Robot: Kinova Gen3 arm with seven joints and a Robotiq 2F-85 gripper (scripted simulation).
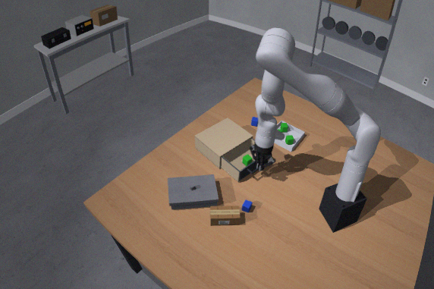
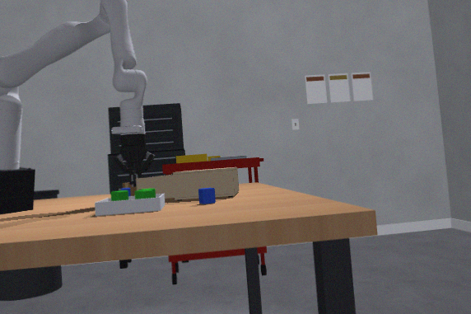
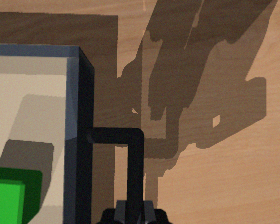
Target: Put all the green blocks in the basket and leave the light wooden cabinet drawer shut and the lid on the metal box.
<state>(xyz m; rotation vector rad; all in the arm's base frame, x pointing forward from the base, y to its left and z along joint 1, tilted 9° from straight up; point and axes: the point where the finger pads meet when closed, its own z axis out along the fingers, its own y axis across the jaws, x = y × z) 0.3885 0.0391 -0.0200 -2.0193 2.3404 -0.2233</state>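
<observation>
Right now the drawer is 90 mm ahead of my hand, 30 mm below it and 10 mm to the right of it. Also, from my hand: grey lid: 260 mm to the left, 140 mm ahead, 20 mm below; cardboard box: 270 mm to the left, 30 mm below, 30 mm behind; light wooden cabinet: 160 mm ahead, 30 mm below, 20 mm to the right.
</observation>
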